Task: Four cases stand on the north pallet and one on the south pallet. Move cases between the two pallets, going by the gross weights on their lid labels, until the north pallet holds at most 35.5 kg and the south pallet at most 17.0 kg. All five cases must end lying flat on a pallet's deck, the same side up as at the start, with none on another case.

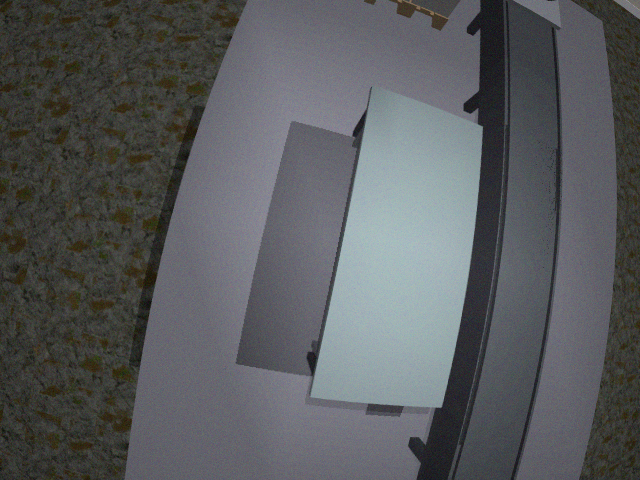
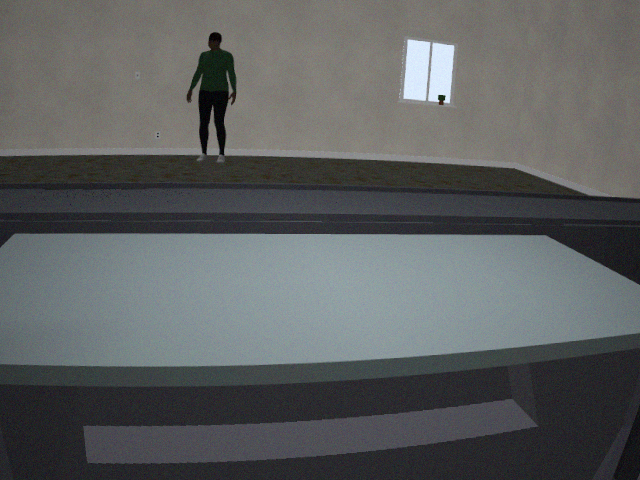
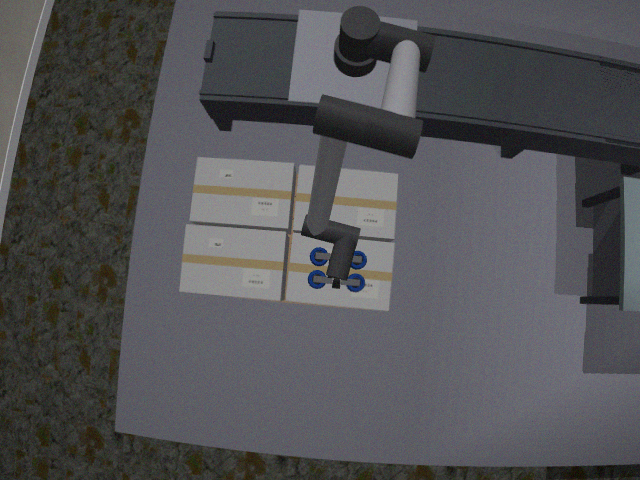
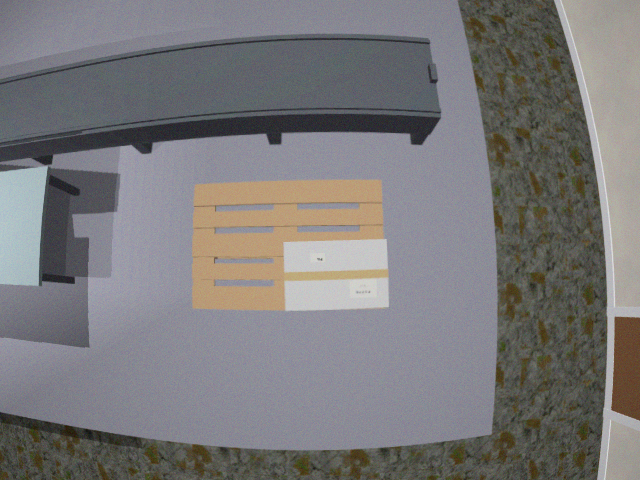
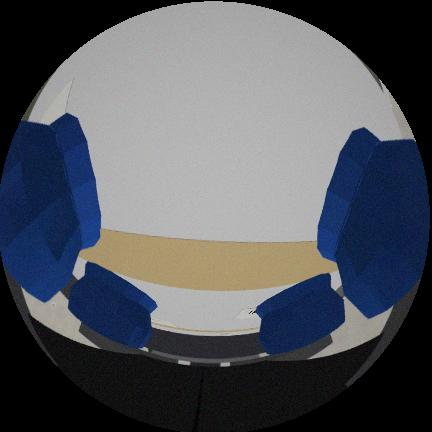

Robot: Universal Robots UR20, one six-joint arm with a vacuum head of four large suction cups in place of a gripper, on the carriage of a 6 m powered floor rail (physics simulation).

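Where they show: hand, tool point: [image 5: 207, 253]; arm's base, link origin: [image 3: 355, 58].
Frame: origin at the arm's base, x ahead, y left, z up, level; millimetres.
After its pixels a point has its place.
Four white taped cases stand in two rows on the north pallet: back left [image 3: 242, 178] @[x 719, y -581, z -177 mm], back right [image 3: 361, 183] @[x 687, y 98, z -185 mm], front left [image 3: 232, 279] @[x 1296, y -566, z -143 mm] and front right [image 3: 305, 297] @[x 1355, y -159, z -168 mm] [image 5: 210, 125]. Thin strips of the pallet show between them. My gripper [image 3: 337, 269] @[x 1190, y 1, z -191 mm] [image 5: 210, 263] @[x 1190, y 1, z -191 mm] is over the front right case, its blue cups pressed down against the lid on both sides of the tape. It is shut on that case, which sits level with the others. The fifth case [image 4: 336, 294] @[x 1308, y 5386, z -174 mm] lies flat on the front right of the south pallet [image 4: 232, 242] @[x 984, y 4760, z -426 mm]. Label figures are too small to read.
A pale table [image 1: 403, 248] @[x 956, y 2609, z -40 mm] [image 2: 310, 299] @[x 1016, y 2496, z -40 mm] [image 3: 630, 248] @[x 934, y 1721, z -39 mm] [image 4: 20, 227] @[x 913, y 3281, z -40 mm] stands between the pallets. The floor rail [image 1: 527, 206] [image 3: 248, 56] [image 4: 258, 72] runs behind them, with the arm's carriage [image 3: 315, 62] @[x 50, y -222, z 0 mm] at its north end. A person [image 2: 213, 72] stands beyond the rail.
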